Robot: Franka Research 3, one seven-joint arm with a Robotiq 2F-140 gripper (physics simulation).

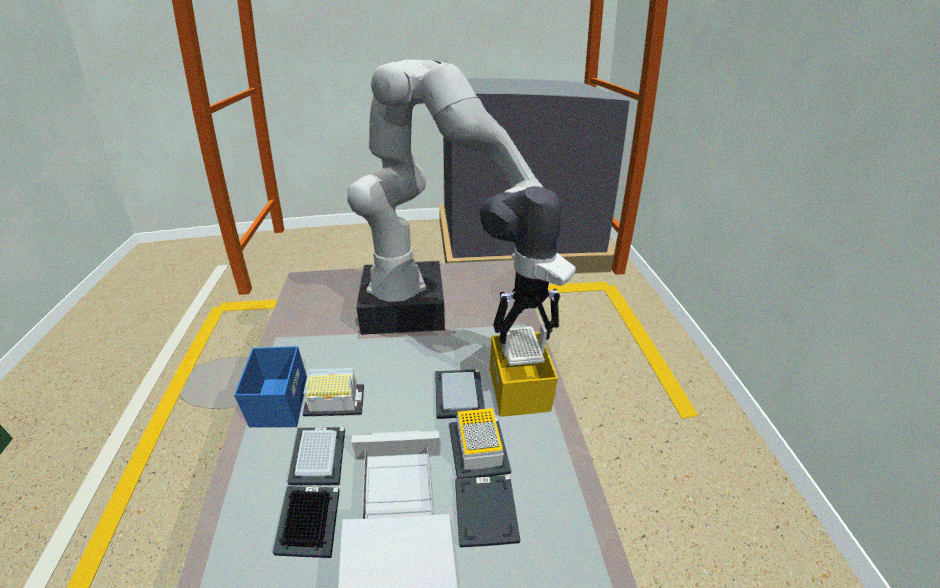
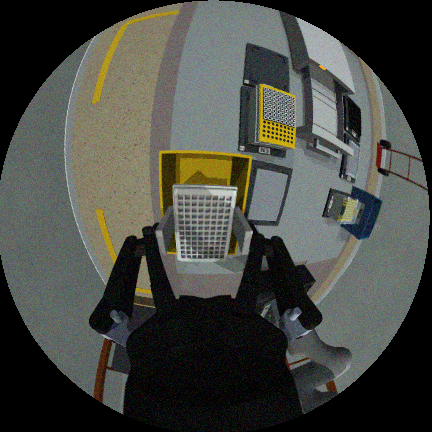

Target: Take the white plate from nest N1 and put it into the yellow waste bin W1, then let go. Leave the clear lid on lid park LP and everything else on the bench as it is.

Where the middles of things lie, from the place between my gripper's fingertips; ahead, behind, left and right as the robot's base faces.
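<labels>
Counting from my hand, I find the clear lid [image 1: 459, 392] 120 mm below it, 10 mm ahead of it and 160 mm to the right of it. The yellow-topped tip box [image 1: 480, 444] is 90 mm below my hand, and it is also 190 mm ahead of it and 130 mm to the right of it. As for the black plate [image 1: 305, 523], that is 120 mm below my hand, 370 mm ahead of it and 510 mm to the right of it, while the drawer [image 2: 323, 124] is 100 mm below my hand, 320 mm ahead of it and 310 mm to the right of it.
</labels>
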